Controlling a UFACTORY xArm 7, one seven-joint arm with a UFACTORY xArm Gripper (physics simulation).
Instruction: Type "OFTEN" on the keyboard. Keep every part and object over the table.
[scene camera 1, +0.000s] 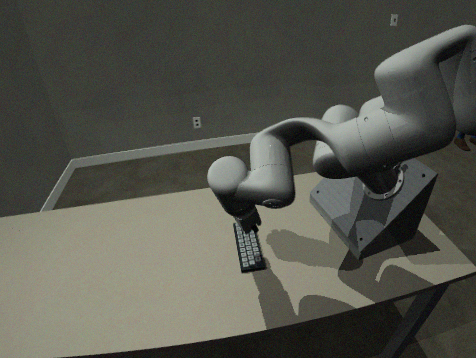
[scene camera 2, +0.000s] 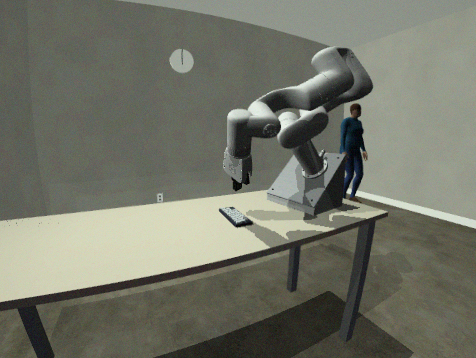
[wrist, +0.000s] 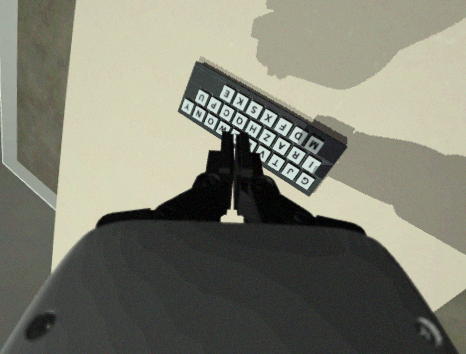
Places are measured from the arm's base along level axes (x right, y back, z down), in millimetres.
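Pixels of known places: gripper, fingertip midpoint: (scene camera 2: 237, 188) (wrist: 233, 151); arm's base at its link origin: (scene camera 1: 383, 181) (scene camera 2: 315, 168).
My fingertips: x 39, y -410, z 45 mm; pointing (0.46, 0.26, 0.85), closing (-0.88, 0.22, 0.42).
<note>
For each thing: its middle in the pictures, then the offset to it from my fingertips. Level surfaces: height alone.
- dark keyboard at the middle of its body: (wrist: 252, 126) (scene camera 1: 247, 244) (scene camera 2: 234, 215) dx +27, dy +3, dz +115 mm
- table at its surface level: dz +124 mm
- O key at the middle of its body: (wrist: 211, 121) dx +76, dy -7, dz +109 mm
- F key at the middle of its body: (wrist: 283, 126) dx -8, dy +15, dz +109 mm
- T key at the middle of its body: (wrist: 276, 162) dx -15, dy -24, dz +109 mm
- E key at the middle of its body: (wrist: 227, 94) dx +65, dy +29, dz +109 mm
- N key at the middle of its body: (wrist: 200, 114) dx +94, dy -3, dz +109 mm
- W key at the middle of its body: (wrist: 224, 129) dx +58, dy -10, dz +109 mm
A dark keyboard (scene camera 1: 250, 250) (scene camera 2: 235, 216) (wrist: 260, 123) with white letter keys lies flat on the table (scene camera 1: 125, 280) (scene camera 2: 125, 250) (wrist: 125, 165). In the wrist view its letters appear upside down, and it slants down to the right. The O key (wrist: 210, 121), F key (wrist: 283, 125), T key (wrist: 275, 162), E key (wrist: 227, 93) and N key (wrist: 198, 114) show there. My gripper (scene camera 2: 241, 186) (wrist: 233, 151) is shut and empty, above the keyboard with a gap. In the wrist view its tips overlap the keyboard's lower edge right of the W key (wrist: 222, 128), covering the keys there.
The arm's grey wedge base (scene camera 1: 385, 215) (scene camera 2: 305, 192) stands on the table to the right of the keyboard. Arm shadows fall across the table beside the keyboard. A person (scene camera 2: 353, 140) stands behind the base, beyond the table. The table's front edge (scene camera 2: 200, 272) shows in scene camera 2.
</note>
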